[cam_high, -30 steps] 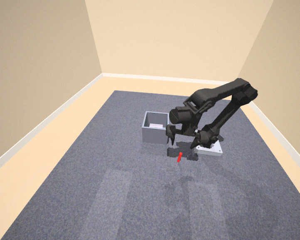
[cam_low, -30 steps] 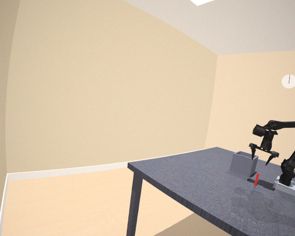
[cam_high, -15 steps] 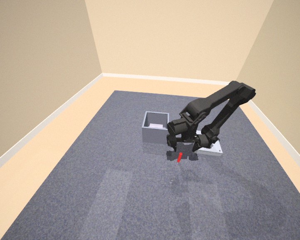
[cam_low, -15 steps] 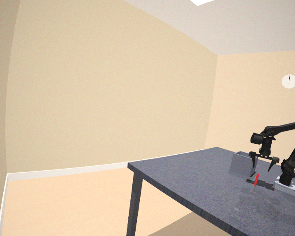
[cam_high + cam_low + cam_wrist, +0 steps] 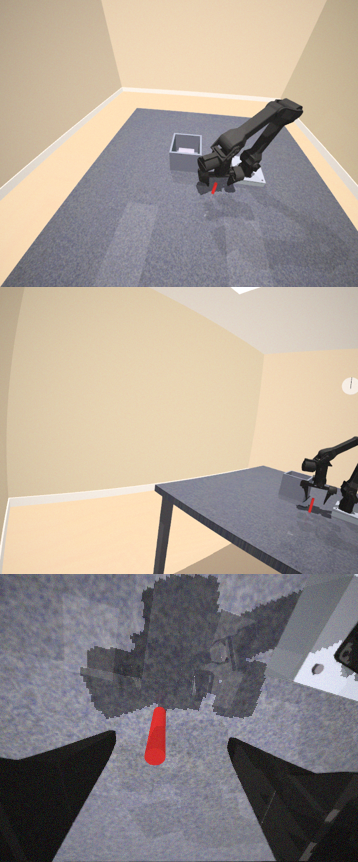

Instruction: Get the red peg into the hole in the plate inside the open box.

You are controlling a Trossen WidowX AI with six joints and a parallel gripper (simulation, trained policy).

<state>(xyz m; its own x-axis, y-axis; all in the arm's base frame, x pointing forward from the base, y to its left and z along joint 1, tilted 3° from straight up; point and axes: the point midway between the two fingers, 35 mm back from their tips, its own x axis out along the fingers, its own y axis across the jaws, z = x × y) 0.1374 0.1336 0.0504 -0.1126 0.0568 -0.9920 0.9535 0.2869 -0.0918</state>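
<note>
My gripper tip is 1 cm short of the red peg, 1 cm to the right of it and 2 cm above it. From my gripper tip the other things lie so: pale plate 19 cm ahead, 16 cm to the right, 2 cm below.
</note>
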